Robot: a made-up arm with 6 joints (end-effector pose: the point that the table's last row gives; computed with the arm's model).
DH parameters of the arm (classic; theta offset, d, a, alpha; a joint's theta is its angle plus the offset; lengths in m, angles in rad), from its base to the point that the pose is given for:
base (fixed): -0.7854 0 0.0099 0
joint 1: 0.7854 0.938 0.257 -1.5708
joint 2: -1.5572 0 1.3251 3.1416
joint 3: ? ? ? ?
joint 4: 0 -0.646 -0.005 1.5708
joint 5: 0 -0.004 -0.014 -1.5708
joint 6: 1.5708 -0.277 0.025 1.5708
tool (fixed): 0 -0.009 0 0
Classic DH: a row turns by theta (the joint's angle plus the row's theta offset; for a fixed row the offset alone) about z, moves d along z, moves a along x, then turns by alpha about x.
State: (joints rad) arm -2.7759 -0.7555 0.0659 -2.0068 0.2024 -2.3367
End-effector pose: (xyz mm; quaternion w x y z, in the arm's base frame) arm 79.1 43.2 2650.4 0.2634 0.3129 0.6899 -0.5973
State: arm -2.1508 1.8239 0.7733 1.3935 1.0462 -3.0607
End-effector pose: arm -923.7 -1896.6 -0.5 0.3422 0.3171 -0.8808 -0.0804
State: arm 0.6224 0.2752 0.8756 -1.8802 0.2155 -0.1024
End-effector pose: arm 1079.1 749.1 2848.9 0.0804 0.6259 -0.5750 0.5208
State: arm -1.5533 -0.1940 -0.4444 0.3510 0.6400 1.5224
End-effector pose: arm 95.3 -950.8 2263.1 0.5914 -0.1967 0.7788 -0.0719
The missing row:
joint 3: 0.0136 -0.031 0.128 -1.5708
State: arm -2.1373 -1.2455 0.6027 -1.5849 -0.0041 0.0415
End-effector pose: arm 807.8 1138.7 2223.1 0.5715 -0.6655 -0.2427 0.4142
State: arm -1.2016 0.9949 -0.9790 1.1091 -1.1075 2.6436
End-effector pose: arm 210.0 -1120.4 938.8 0.6103 0.0309 -0.1393 -0.7792
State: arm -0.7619 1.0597 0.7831 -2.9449 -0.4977 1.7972
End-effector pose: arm 1751.4 -1568.6 1613.0 0.7252 0.1566 -0.5255 0.4163
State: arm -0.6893 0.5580 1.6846 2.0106 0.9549 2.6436
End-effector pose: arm 1136.9 -638.8 2818.7 0.4782 0.2400 -0.4063 0.7407
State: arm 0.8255 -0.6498 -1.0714 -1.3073 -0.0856 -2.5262
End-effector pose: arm 213.8 288.3 1728.2 0.0822 0.8379 -0.3668 -0.3957
